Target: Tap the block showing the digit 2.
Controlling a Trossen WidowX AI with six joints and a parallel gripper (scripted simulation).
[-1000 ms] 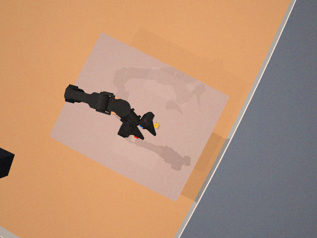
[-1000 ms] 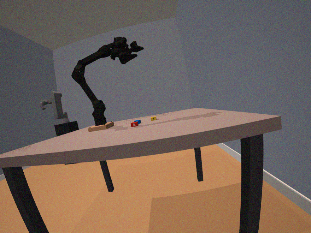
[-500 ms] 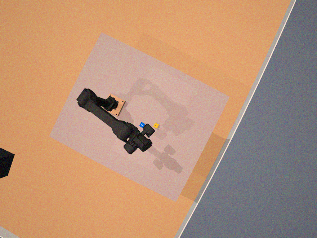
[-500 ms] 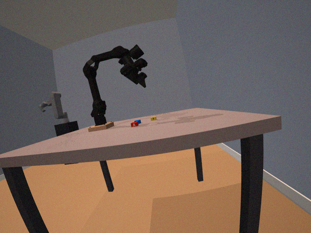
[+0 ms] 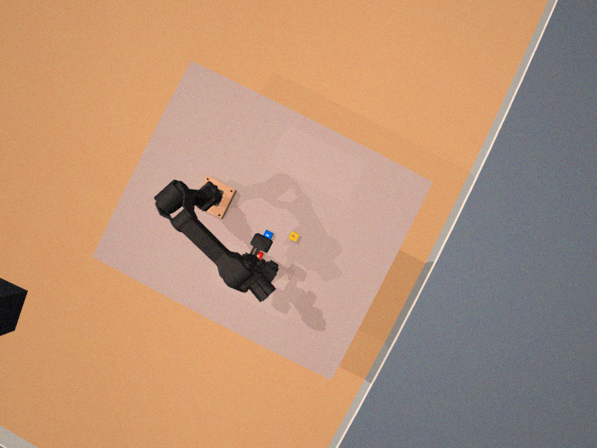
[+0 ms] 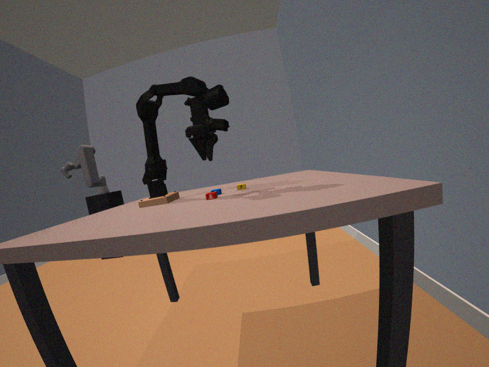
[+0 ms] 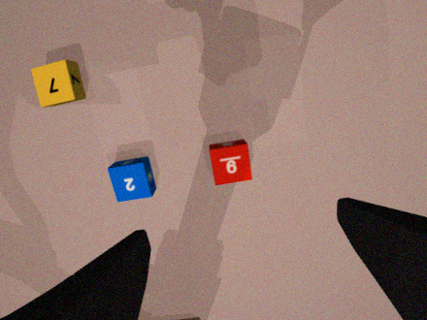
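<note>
Right now the blue block is 12 cm below my gripper tip and 8 cm to the left of it. From my gripper tip the other things lie so: yellow block: 12 cm to the left, 12 cm below, 10 cm ahead; red block: 12 cm below, 1 cm behind.
</note>
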